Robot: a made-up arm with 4 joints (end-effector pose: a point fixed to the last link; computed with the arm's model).
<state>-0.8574 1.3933 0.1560 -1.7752</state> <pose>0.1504 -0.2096 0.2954 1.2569 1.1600 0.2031</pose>
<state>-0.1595 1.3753 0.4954 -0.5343</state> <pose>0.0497 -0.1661 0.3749 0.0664 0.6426 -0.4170</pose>
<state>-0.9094 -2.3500 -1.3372 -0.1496</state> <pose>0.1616 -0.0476 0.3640 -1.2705 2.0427 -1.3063</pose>
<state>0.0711 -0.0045 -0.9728 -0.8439</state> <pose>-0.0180 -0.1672 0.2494 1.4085 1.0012 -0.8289</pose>
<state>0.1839 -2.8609 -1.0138 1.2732</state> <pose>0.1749 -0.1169 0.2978 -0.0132 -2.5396 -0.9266</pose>
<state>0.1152 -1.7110 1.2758 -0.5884</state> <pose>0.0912 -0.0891 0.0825 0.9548 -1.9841 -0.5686</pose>
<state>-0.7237 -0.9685 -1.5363 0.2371</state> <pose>0.0308 -0.1392 0.3166 -0.1796 1.4689 -0.3276</pose>
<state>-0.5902 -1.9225 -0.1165 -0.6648</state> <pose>0.2141 -0.1270 0.2301 1.2164 -2.3482 1.1298</pose>
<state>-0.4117 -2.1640 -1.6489 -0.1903</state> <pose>0.1025 -0.0858 0.3931 -0.4106 2.0369 -1.5457</pose>
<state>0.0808 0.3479 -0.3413 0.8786</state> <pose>0.0301 -0.1364 0.3018 -0.6937 0.9354 -0.0242</pose>
